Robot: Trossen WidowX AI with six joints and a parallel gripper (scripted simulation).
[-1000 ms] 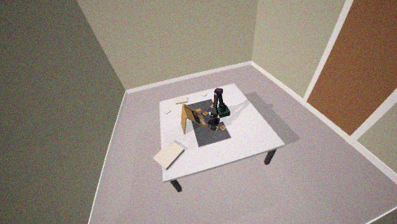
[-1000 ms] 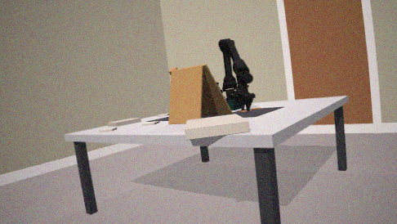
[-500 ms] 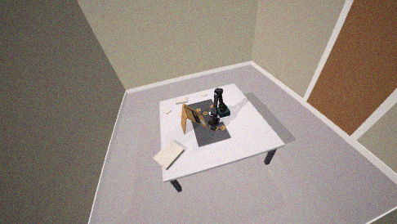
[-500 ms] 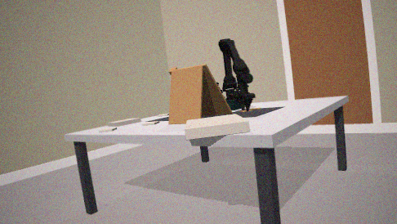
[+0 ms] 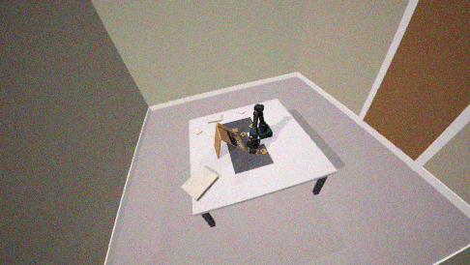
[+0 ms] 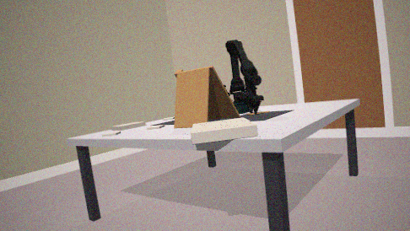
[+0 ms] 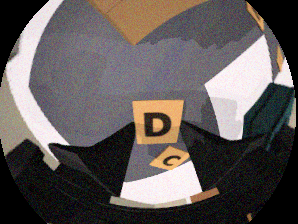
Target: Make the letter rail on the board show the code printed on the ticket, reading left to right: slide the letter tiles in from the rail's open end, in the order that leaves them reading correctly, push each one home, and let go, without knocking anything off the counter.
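Right now the white ticket is 12 cm to the right of my gripper tip, 12 cm ahead of it and 6 cm above it. From my gripper tip the other things lie so: cream book: 62 cm ahead, 7 cm to the left, 1 cm above; then orange letter tile: right at my gripper tip; then dark mat: 19 cm to the right, 1 cm below.
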